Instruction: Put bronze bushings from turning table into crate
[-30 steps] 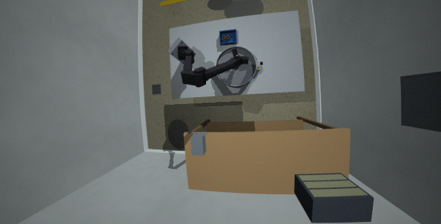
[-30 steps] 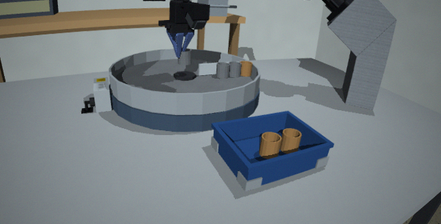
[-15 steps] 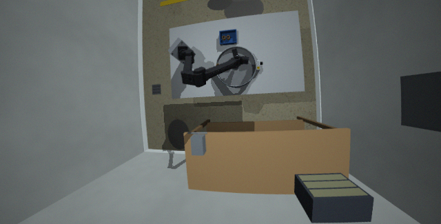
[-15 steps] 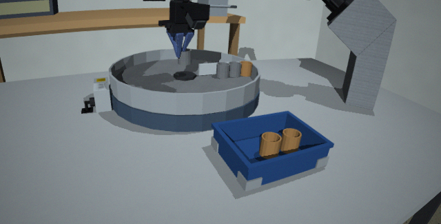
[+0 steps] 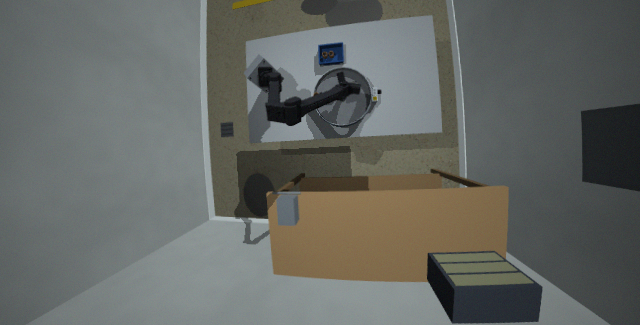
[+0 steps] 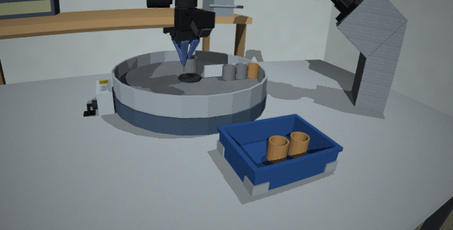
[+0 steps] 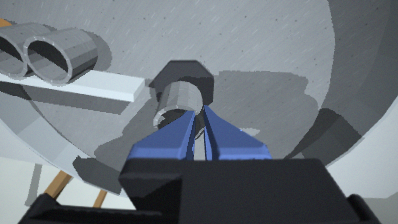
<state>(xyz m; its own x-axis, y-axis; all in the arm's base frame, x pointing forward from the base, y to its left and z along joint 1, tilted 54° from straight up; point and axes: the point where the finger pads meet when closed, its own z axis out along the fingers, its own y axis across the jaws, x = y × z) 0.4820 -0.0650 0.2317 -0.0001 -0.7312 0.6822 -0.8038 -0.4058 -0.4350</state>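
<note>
The turning table lies 20 mm behind my hand and 50 mm below it. Also, from my hand: crate: 10 mm behind, 350 mm to the left, 80 mm below.
</note>
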